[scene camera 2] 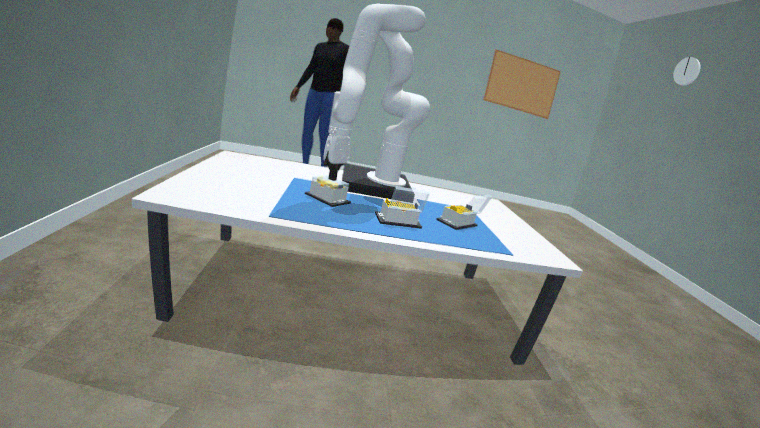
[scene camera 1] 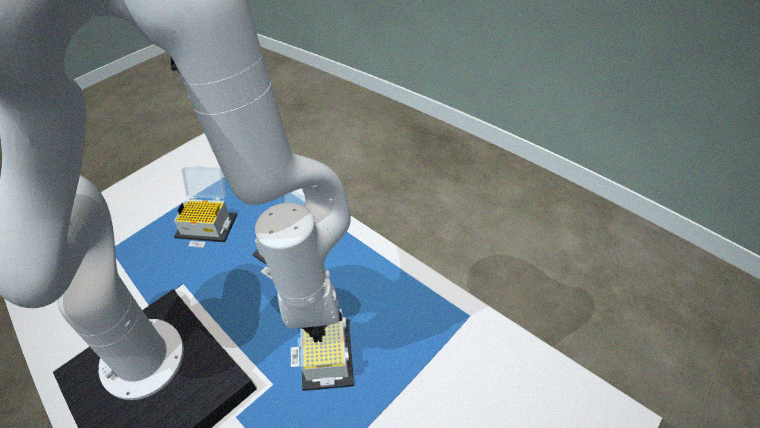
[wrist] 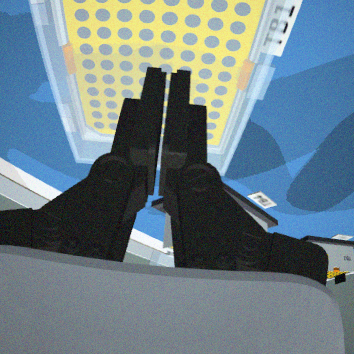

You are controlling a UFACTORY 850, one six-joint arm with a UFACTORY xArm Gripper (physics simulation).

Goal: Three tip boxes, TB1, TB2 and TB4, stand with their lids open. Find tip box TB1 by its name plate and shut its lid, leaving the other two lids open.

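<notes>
Tip box TB1 [scene camera 1: 324, 355] [scene camera 2: 328, 193] [wrist: 170, 37], with a yellow rack, stands at the near end of the mat; its name plate [scene camera 1: 294, 356] [wrist: 281, 29] reads TB1. Its clear lid lies down over the rack; whether it is fully seated I cannot tell. My gripper [scene camera 1: 317, 339] [scene camera 2: 332, 179] [wrist: 166, 95] is shut and empty, fingertips at the lid's top; contact is unclear. TB4 [scene camera 2: 401, 215], the middle box, is mostly hidden by the arm in scene camera 1; its lid [scene camera 2: 420, 198] is up. TB2 [scene camera 1: 197, 228] [scene camera 2: 458, 216] stands farther off with its lid [scene camera 1: 203, 183] [scene camera 2: 480, 203] up.
The boxes stand on a blue mat [scene camera 1: 420, 313] [scene camera 2: 452, 238] on the white table [scene camera 1: 531, 366] [scene camera 2: 212, 186]. The arm's black base plate [scene camera 1: 212, 372] is beside the mat. A person [scene camera 2: 328, 69] stands behind the table.
</notes>
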